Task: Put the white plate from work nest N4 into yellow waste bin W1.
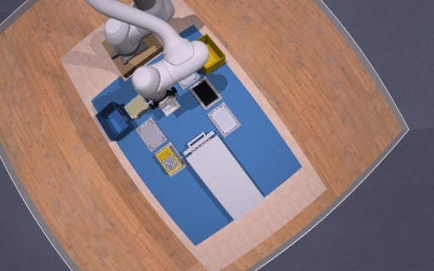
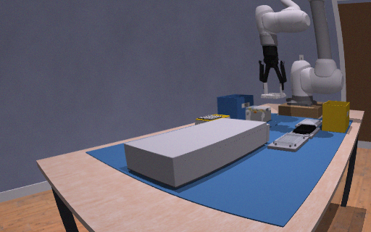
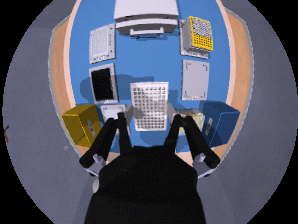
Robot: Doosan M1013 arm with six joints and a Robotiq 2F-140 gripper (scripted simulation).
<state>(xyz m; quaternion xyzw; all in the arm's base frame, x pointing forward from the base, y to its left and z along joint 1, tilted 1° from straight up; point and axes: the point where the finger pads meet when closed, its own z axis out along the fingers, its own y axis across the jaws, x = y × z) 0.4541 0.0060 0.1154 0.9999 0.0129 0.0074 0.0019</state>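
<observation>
Right now the yellow bin is 120 mm behind my hand, 330 mm to the left of it and 130 mm below it. Also, from my hand: black plate 50 mm ahead, 200 mm to the left, 150 mm below; white plate 20 mm below; grey nest 70 mm ahead, 190 mm to the right, 160 mm below.
</observation>
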